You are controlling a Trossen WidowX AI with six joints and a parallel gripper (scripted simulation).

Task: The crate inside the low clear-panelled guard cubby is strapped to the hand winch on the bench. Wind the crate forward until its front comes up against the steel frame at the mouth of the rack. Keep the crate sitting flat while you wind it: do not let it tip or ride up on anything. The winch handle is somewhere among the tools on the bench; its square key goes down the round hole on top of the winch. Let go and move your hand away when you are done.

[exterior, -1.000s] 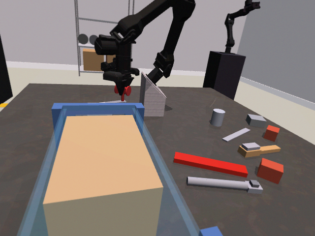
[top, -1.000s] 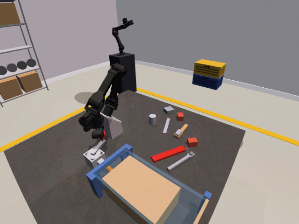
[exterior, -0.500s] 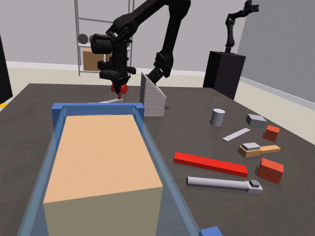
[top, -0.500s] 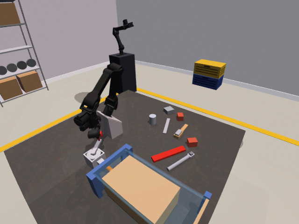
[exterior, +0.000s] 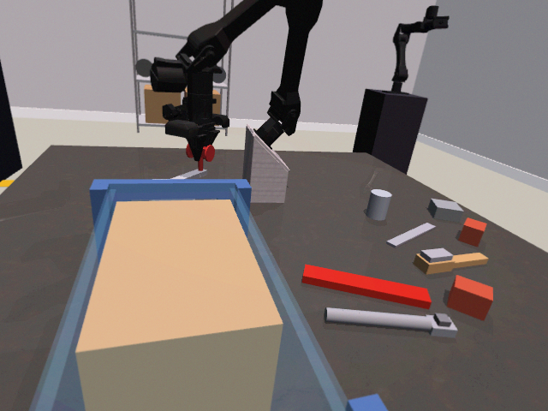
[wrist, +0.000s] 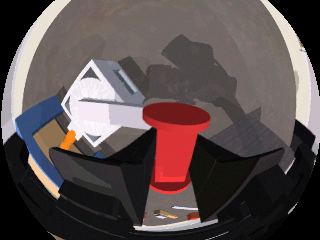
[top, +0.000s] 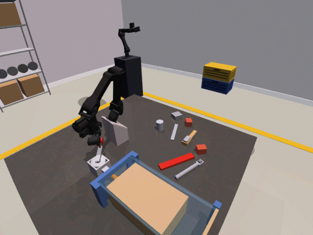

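Now: the white winch 70 mm ahead of my gripper tip, 70 mm to the right of it and 100 mm below it. From my gripper tip the other things lie so: red bar: 350 mm ahead, 310 mm to the left, 120 mm below; winch handle: 30 mm ahead, 20 mm to the right, 20 mm below; red knob: 10 mm above.
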